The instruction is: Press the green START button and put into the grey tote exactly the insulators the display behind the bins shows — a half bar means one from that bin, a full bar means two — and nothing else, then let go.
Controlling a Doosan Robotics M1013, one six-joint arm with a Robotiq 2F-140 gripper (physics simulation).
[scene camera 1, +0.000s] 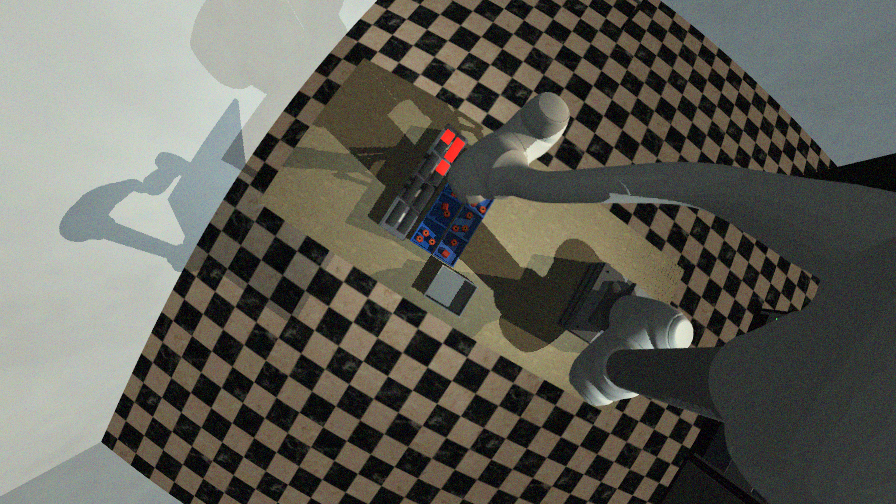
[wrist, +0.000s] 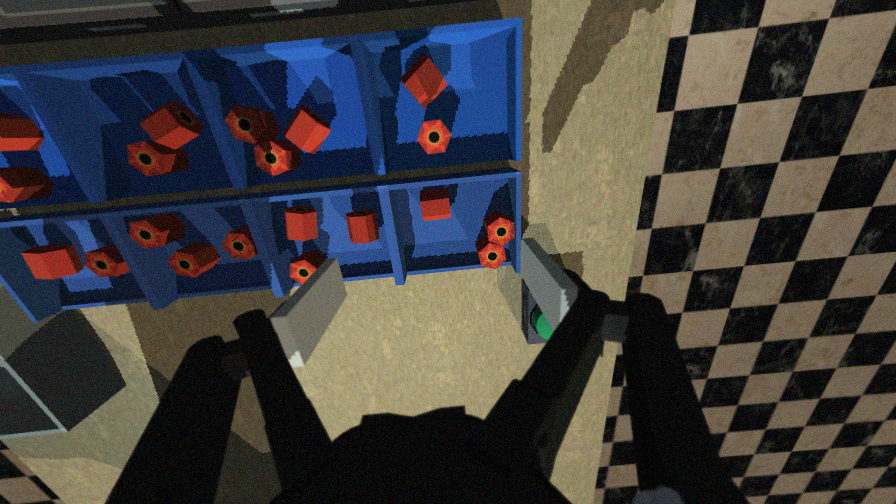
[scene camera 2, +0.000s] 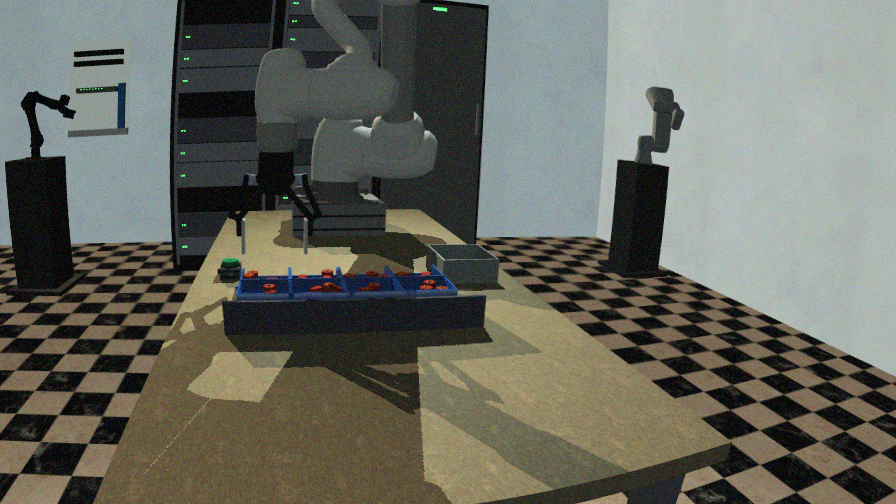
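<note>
My gripper [wrist: 426, 300] is open and empty. It hangs above the table just beside the blue bins [wrist: 263, 169], near their end by the green START button. In scene camera 2 the gripper [scene camera 2: 273, 233] is above and just right of the button [scene camera 2: 229, 263]. In the wrist view the button [wrist: 540, 322] is mostly hidden behind my right finger pad. The bins [scene camera 2: 344, 285] hold several red insulators [wrist: 300, 222]. The display [scene camera 1: 448, 150] behind the bins shows red bars. The grey tote [scene camera 2: 462, 262] stands at the bins' other end; no insulator shows in it [scene camera 1: 448, 287].
The display's dark back panel [scene camera 2: 354, 313] stands in front of the bins in scene camera 2. The arm's base block [scene camera 2: 341, 216] sits at the table's far end. Server racks [scene camera 2: 219, 125] stand behind the table. My arm hides part of the bins in scene camera 1.
</note>
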